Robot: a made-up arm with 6 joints. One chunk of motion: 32 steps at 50 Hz.
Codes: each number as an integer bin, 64 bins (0 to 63) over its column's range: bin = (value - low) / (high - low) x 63, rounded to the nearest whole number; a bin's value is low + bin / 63 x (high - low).
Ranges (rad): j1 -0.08..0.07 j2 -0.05..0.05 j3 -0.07..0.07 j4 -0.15..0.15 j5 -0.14..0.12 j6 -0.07..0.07
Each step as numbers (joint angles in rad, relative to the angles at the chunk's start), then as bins.
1 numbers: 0.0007 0.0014 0.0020 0.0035 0.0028 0.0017
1 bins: 34 32 32 32 35 32
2 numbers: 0.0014 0.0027 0.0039 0.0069 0.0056 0.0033
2 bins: 34 33 33 33 35 33
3 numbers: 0.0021 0.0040 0.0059 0.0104 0.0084 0.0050
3 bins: 34 34 34 34 36 34
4 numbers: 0.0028 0.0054 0.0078 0.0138 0.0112 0.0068
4 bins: 35 35 35 34 37 35
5 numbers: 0.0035 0.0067 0.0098 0.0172 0.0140 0.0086
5 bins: 35 36 36 35 37 35
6 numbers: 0.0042 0.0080 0.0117 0.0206 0.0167 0.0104
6 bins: 35 37 37 36 38 36
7 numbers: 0.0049 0.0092 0.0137 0.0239 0.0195 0.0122
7 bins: 36 37 38 37 39 37
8 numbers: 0.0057 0.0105 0.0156 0.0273 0.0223 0.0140
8 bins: 36 38 39 37 39 38
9 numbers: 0.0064 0.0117 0.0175 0.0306 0.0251 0.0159
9 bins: 36 39 39 38 40 39
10 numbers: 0.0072 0.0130 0.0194 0.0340 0.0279 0.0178
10 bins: 37 40 40 39 41 40
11 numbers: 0.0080 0.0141 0.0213 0.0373 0.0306 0.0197
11 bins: 37 40 41 39 41 40
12 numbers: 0.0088 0.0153 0.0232 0.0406 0.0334 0.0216
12 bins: 37 41 42 40 42 41
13 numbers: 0.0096 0.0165 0.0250 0.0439 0.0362 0.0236
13 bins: 38 42 43 41 43 42
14 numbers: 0.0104 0.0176 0.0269 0.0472 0.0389 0.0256
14 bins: 38 43 44 41 43 43
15 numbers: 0.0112 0.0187 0.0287 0.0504 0.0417 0.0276
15 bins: 38 43 44 42 44 44
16 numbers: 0.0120 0.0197 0.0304 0.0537 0.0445 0.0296
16 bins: 39 44 45 43 45 45
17 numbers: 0.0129 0.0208 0.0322 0.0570 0.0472 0.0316
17 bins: 39 45 46 43 45 46
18 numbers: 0.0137 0.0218 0.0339 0.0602 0.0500 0.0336
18 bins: 39 45 47 44 46 47
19 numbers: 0.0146 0.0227 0.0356 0.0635 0.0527 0.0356
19 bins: 40 46 48 45 47 48
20 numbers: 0.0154 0.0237 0.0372 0.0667 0.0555 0.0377
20 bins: 40 46 48 46 47 48
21 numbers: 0.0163 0.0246 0.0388 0.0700 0.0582 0.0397
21 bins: 40 47 49 46 48 49
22 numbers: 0.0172 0.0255 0.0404 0.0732 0.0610 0.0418
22 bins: 41 48 50 47 49 50
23 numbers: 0.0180 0.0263 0.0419 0.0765 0.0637 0.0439
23 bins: 41 48 50 48 49 51
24 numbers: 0.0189 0.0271 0.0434 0.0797 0.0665 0.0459
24 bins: 42 49 51 48 50 52
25 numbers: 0.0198 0.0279 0.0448 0.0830 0.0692 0.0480
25 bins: 42 49 52 49 51 53
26 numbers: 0.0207 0.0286 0.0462 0.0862 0.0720 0.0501
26 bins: 42 50 52 50 51 54
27 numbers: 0.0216 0.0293 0.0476 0.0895 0.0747 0.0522
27 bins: 43 50 53 50 52 55
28 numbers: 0.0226 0.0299 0.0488 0.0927 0.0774 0.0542
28 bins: 43 50 53 51 53 56
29 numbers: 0.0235 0.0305 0.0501 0.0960 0.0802 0.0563
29 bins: 43 51 54 52 53 57
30 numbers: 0.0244 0.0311 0.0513 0.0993 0.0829 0.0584
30 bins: 44 51 55 52 54 58
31 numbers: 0.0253 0.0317 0.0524 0.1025 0.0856 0.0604
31 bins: 44 51 55 53 55 59
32 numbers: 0.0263 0.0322 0.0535 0.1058 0.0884 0.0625
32 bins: 45 52 56 54 55 60
